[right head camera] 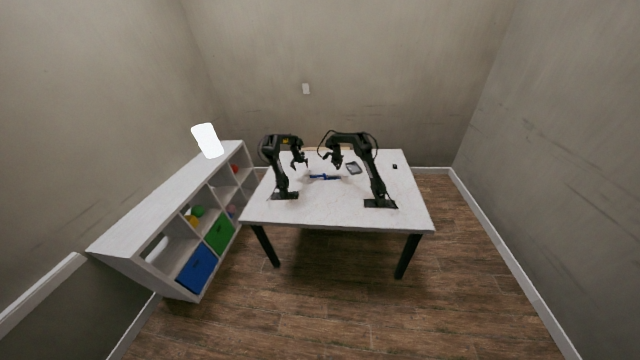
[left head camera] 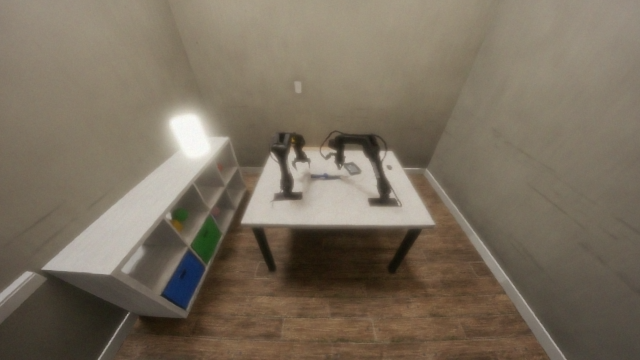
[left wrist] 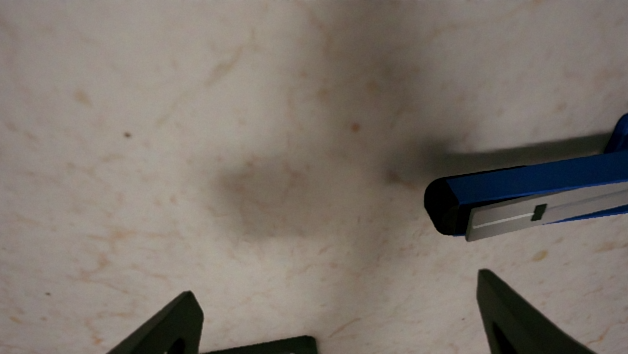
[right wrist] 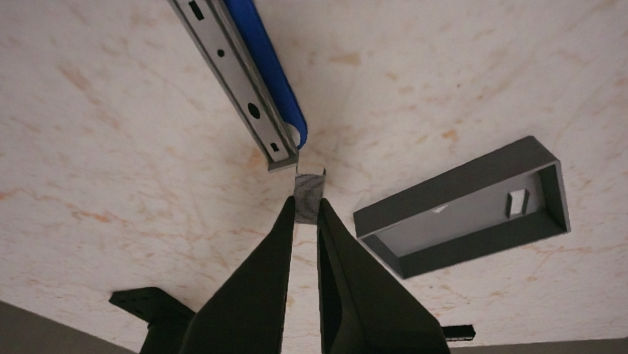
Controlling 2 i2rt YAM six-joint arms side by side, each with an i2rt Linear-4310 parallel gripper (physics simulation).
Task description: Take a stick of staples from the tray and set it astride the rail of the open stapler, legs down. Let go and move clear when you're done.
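Places are measured from the left arm's base along level axes (x down, y right, z back), in centimetres.
Pixels of known places: left gripper, fingertip midpoint: [right head camera: 302,169] [left head camera: 303,169] [left wrist: 329,292]; right gripper, fingertip midpoint: [right head camera: 338,169] [left head camera: 339,169] [right wrist: 306,205]; left arm's base at its link origin: [right head camera: 285,196] [left head camera: 288,196]; right arm's base at its link origin: [right head camera: 379,204] [left head camera: 382,202] [right wrist: 177,316].
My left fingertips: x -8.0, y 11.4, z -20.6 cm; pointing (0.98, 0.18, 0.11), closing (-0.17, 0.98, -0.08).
Ahead of a thing's pixels: the offset from my left fingertips to its top centre. "pt": to the spot under its first point. Level surfaces: height alone.
The open blue stapler @(pt dz +3.5, dx +4.8, dy +16.9 cm) [left head camera: 325,176] [right head camera: 324,176] lies mid-table. Its black-tipped blue arm [left wrist: 540,172] shows in the left wrist view, its silver rail @(dz +2.1, dx +5.2, dy +23.5 cm) [right wrist: 240,85] in the right wrist view. My right gripper [left head camera: 340,165] [right head camera: 338,165] [right wrist: 306,205] is shut on a grey staple stick @(dz +0.0, dx +0.5, dy +27.8 cm) [right wrist: 309,187], legs pointing away from the fingers, close to the rail's free end in the picture; the height gap is unclear. My left gripper [left head camera: 301,163] [right head camera: 300,164] [left wrist: 329,292] is open and empty, above the table beside the stapler's arm. The grey tray @(dz -8.6, dx +5.2, dy +40.9 cm) [right wrist: 450,188] holds more sticks, partly hidden by its wall.
The table @(dx +8.0 cm) [left head camera: 330,212] [right head camera: 325,215] carries both arm bases. A small black object @(dz -8.7, dx +6.5, dy +74.2 cm) [left head camera: 389,167] [right head camera: 394,166] lies at its right. A dark base plate [left wrist: 270,346] shows at the bottom of the left wrist view. A white shelf unit [left head camera: 130,200] [right head camera: 155,200] stands at the left.
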